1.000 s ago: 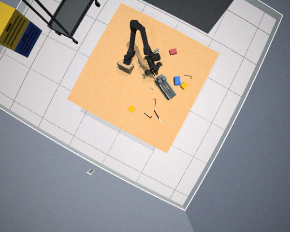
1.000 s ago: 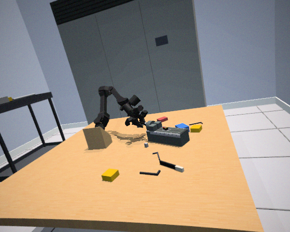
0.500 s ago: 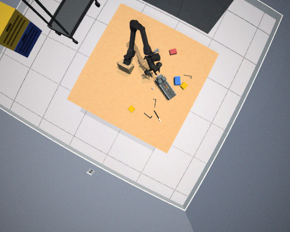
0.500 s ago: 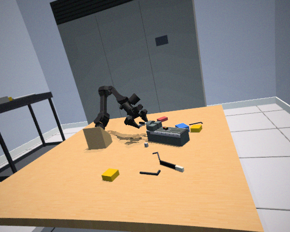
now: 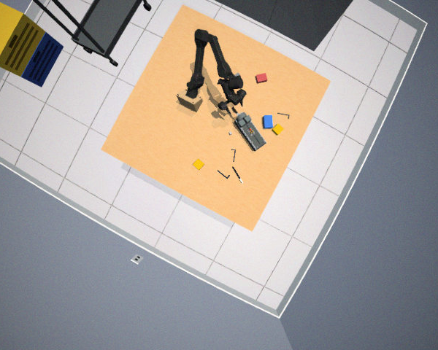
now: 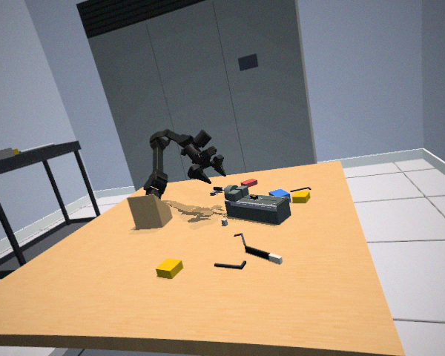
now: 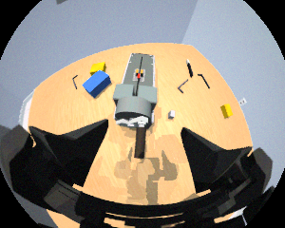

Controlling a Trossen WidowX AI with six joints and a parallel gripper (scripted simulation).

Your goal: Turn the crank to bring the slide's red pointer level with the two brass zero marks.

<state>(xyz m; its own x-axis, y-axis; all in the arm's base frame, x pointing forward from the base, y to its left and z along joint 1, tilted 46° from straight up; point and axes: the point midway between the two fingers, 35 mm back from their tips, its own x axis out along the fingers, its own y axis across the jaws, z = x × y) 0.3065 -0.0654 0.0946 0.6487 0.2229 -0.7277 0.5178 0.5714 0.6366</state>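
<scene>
My gripper tip is now 4 cm above the dark crank handle, 1 cm to the right of it and 1 cm past it. Also, from my gripper tip: small grey cube: 15 cm below, 12 cm to the right, 2 cm ahead; blue block: 24 cm ahead, 14 cm below, 7 cm to the left; red pointer: 14 cm ahead, 8 cm below, 6 cm to the right.
</scene>
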